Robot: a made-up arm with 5 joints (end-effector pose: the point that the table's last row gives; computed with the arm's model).
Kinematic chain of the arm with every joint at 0, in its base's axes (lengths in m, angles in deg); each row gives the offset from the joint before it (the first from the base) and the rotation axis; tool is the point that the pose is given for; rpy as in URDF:
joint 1: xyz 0 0 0.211 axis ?
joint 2: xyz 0 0 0 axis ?
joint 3: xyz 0.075 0 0.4 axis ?
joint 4: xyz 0.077 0 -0.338 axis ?
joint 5: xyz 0.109 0 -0.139 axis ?
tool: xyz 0 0 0 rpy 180 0 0
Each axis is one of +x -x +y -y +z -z.
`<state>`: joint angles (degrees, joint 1 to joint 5).
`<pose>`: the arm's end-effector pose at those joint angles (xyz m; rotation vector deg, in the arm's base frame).
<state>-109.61 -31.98 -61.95 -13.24 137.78</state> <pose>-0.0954 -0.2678 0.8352 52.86 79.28 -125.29</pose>
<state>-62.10 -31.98 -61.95 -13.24 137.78</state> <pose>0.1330 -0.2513 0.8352 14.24 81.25 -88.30</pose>
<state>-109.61 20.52 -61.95 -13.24 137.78</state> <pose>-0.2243 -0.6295 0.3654 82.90 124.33 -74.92</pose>
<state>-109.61 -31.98 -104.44 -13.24 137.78</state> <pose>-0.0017 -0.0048 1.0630 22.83 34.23 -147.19</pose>
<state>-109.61 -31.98 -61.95 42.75 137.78</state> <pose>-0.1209 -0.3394 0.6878 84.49 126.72 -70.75</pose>
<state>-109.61 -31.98 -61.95 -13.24 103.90</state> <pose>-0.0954 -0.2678 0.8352 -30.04 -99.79 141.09</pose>
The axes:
joint 1: +z
joint 2: +y
joint 3: +y
joint 4: +y
joint 5: -z

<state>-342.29 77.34 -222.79 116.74 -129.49</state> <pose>0.6643 0.2121 0.4780 43.68 148.43 22.21</pose>
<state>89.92 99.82 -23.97 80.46 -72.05</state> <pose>-0.0001 -0.0832 -0.0049 5.29 33.33 -158.97</pose>
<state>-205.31 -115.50 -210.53 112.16 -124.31</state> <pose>0.6204 -0.2934 -0.1622 -34.54 29.50 -143.97</pose>
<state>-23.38 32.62 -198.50 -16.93 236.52</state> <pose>0.1569 -0.0678 0.9875 -1.83 -2.18 33.13</pose>
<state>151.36 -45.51 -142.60 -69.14 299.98</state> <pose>0.4532 -0.2475 0.7929 -22.81 81.20 -73.76</pose>
